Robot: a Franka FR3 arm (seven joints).
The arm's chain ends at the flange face. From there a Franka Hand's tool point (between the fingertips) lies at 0.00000 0.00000 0.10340 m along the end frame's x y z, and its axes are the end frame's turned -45 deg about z.
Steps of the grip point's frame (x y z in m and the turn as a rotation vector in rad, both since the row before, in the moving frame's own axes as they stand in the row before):
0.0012 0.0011 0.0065 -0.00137 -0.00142 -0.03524
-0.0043 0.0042 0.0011 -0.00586 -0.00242 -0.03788
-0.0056 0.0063 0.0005 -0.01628 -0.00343 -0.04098
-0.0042 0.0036 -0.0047 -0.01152 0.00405 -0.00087
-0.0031 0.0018 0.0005 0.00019 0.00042 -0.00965
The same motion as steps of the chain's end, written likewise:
0.0016 -0.0003 0.0065 -0.00197 -0.00004 -0.03524
-0.0003 0.0054 0.0011 -0.00585 0.00243 -0.03788
-0.0005 0.0070 0.0005 -0.01394 0.00909 -0.04098
-0.0016 0.0050 -0.0047 -0.00528 0.01101 -0.00087
-0.0009 0.0035 0.0005 0.00043 0.00016 -0.00965

